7 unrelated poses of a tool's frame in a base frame.
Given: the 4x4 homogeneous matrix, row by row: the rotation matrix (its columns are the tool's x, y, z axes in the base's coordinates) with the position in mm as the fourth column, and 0 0 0 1 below. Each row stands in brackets.
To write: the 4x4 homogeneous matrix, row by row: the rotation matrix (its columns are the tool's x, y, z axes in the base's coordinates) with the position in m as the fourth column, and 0 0 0 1 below. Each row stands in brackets. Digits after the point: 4 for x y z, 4 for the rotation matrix.
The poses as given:
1: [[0.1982 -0.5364 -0.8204 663.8], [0.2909 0.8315 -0.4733 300.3], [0.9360 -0.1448 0.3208 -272.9], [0 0 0 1]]
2: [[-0.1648 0.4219 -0.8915 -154.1], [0.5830 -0.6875 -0.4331 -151.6], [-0.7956 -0.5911 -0.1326 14.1], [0 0 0 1]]
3: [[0.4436 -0.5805 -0.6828 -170.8], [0.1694 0.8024 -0.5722 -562.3], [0.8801 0.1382 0.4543 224.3], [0 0 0 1]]
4: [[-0.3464 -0.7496 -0.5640 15.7], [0.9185 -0.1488 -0.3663 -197.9], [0.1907 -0.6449 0.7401 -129.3], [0 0 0 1]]
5: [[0.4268 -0.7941 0.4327 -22.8], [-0.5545 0.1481 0.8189 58.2], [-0.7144 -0.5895 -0.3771 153.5], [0 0 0 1]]
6: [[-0.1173 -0.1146 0.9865 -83.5], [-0.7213 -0.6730 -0.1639 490.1], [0.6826 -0.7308 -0.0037 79.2], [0 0 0 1]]
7: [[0.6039 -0.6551 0.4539 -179.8], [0.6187 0.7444 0.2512 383.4], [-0.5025 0.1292 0.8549 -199.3], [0 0 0 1]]
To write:
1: [[0.1982 -0.5364 -0.8204 0.6638], [0.2909 0.8315 -0.4733 0.3003], [0.9360 -0.1448 0.3208 -0.2729], [0 0 0 1]]
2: [[-0.1648 0.4219 -0.8915 -0.1541], [0.5830 -0.6875 -0.4331 -0.1516], [-0.7956 -0.5911 -0.1326 0.0141], [0 0 0 1]]
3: [[0.4436 -0.5805 -0.6828 -0.1708], [0.1694 0.8024 -0.5722 -0.5623], [0.8801 0.1382 0.4543 0.2243], [0 0 0 1]]
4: [[-0.3464 -0.7496 -0.5640 0.0157], [0.9185 -0.1488 -0.3663 -0.1979], [0.1907 -0.6449 0.7401 -0.1293], [0 0 0 1]]
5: [[0.4268 -0.7941 0.4327 -0.0228], [-0.5545 0.1481 0.8189 0.0582], [-0.7144 -0.5895 -0.3771 0.1535], [0 0 0 1]]
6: [[-0.1173 -0.1146 0.9865 -0.0835], [-0.7213 -0.6730 -0.1639 0.4901], [0.6826 -0.7308 -0.0037 0.0792], [0 0 0 1]]
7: [[0.6039 -0.6551 0.4539 -0.1798], [0.6187 0.7444 0.2512 0.3834], [-0.5025 0.1292 0.8549 -0.1993], [0 0 0 1]]
